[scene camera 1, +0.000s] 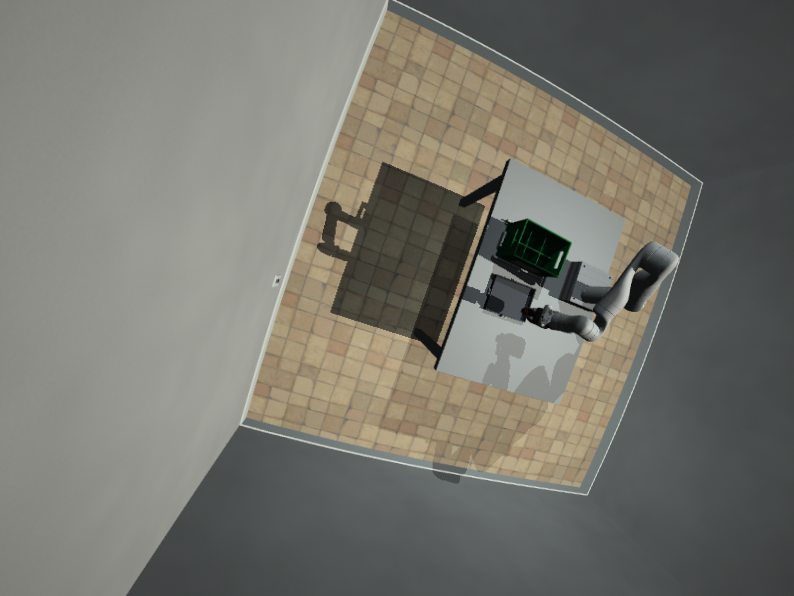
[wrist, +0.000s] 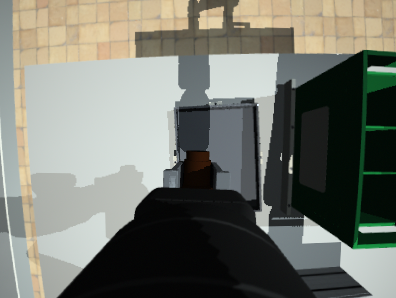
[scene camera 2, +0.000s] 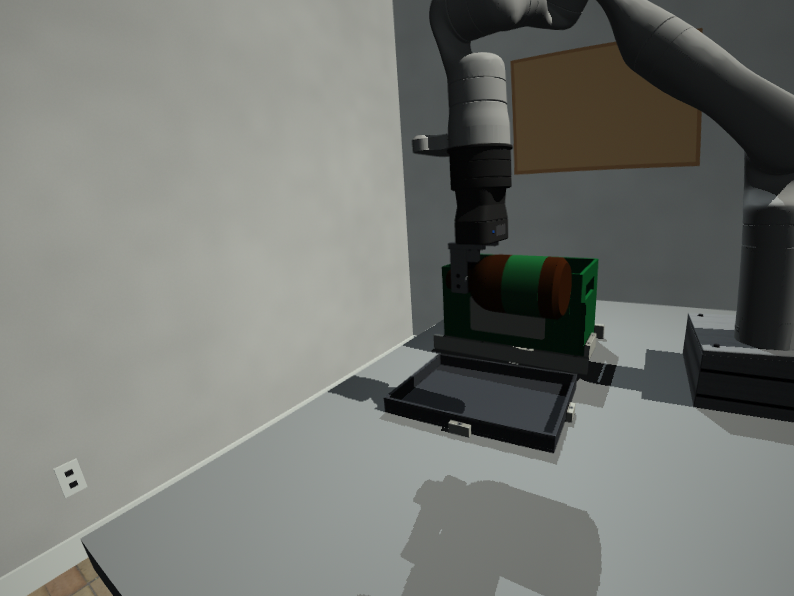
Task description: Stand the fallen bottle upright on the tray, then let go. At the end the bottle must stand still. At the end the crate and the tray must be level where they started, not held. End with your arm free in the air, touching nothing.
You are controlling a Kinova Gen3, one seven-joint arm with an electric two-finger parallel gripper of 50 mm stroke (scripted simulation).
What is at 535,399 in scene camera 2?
A dark tray.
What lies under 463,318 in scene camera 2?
A green crate.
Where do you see a dark tray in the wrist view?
230,132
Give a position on a dark tray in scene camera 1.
507,297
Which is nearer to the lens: the brown bottle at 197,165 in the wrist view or the green crate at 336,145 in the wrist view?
The brown bottle.
